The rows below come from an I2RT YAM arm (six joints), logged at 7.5 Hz.
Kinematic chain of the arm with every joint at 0, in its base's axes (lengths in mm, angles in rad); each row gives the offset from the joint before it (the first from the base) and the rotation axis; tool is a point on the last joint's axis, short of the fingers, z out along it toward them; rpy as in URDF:
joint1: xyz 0 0 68 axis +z
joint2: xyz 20 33.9 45.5 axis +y
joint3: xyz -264 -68.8 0 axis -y
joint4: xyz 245 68.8 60 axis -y
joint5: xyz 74 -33.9 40.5 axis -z
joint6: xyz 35.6 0 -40.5 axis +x
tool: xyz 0 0 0 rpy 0 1.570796 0
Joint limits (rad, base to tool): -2.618..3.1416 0..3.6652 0..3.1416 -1.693..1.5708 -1.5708..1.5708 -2.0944..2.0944
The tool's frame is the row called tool.
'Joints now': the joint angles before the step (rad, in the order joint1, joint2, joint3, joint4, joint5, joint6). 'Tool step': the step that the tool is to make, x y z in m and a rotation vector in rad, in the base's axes. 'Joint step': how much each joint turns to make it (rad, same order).
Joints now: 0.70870, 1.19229, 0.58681, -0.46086, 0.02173, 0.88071
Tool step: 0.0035, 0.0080, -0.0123, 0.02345, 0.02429, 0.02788
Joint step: 0.01125, 0.06362, -0.01333, 0.07395, -0.03748, 0.00163
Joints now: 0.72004, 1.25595, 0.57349, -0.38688, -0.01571, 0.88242
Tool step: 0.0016, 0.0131, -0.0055, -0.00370, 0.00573, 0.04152
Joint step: 0.03801, 0.06128, 0.01836, 0.03615, -0.00267, -0.00255
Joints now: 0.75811, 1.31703, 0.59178, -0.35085, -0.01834, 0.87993
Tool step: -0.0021, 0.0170, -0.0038, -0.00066, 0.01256, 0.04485
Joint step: 0.05738, 0.05903, 0.02831, 0.02168, -0.00154, 0.01502
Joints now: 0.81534, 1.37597, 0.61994, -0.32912, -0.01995, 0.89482
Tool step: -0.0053, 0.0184, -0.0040, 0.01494, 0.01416, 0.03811
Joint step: 0.06522, 0.05347, 0.02360, 0.03247, -0.00543, 0.03356
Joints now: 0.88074, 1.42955, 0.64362, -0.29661, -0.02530, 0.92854
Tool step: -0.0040, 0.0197, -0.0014, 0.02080, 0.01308, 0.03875
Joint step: 0.05793, 0.05516, 0.03865, 0.02576, -0.01127, 0.02783
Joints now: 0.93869, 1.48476, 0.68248, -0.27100, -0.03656, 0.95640
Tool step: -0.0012, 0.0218, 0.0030, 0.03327, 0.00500, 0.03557
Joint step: 0.04761, 0.05457, 0.05820, 0.02177, -0.01429, 0.02182
